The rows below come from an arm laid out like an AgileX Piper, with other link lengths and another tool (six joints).
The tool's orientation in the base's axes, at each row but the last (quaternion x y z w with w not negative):
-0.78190 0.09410 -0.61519 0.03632
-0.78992 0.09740 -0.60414 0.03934
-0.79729 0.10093 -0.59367 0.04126
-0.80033 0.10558 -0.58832 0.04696
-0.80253 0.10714 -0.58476 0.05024
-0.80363 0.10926 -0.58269 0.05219
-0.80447 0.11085 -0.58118 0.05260
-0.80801 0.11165 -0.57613 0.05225
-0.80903 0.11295 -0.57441 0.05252
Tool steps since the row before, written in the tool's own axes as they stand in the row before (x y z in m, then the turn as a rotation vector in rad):
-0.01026 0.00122 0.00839 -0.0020 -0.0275 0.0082
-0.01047 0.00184 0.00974 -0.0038 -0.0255 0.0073
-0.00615 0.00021 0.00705 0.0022 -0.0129 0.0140
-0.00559 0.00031 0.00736 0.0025 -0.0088 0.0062
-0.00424 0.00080 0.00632 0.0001 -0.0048 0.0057
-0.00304 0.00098 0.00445 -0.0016 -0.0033 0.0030
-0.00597 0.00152 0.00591 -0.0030 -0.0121 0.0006
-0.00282 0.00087 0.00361 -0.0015 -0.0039 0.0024
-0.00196 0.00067 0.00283 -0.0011 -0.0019 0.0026
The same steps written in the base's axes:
0.00569 0.00028 -0.01203 0.0103 0.0268 0.0009
0.00655 -0.00023 -0.01284 0.0088 0.0253 -0.0010
0.00502 0.00071 -0.00787 0.0154 0.0114 0.0004
0.00537 0.00059 -0.00750 0.0076 0.0077 0.0022
0.00467 -0.00008 -0.00606 0.0060 0.0044 -0.0007
0.00320 -0.00043 -0.00442 0.0027 0.0035 -0.0017
0.00363 -0.00031 -0.00772 0.0011 0.0124 -0.0004
0.00242 -0.00032 -0.00397 0.0023 0.0040 -0.0013
0.00197 -0.00030 -0.00289 0.0023 0.0020 -0.0015

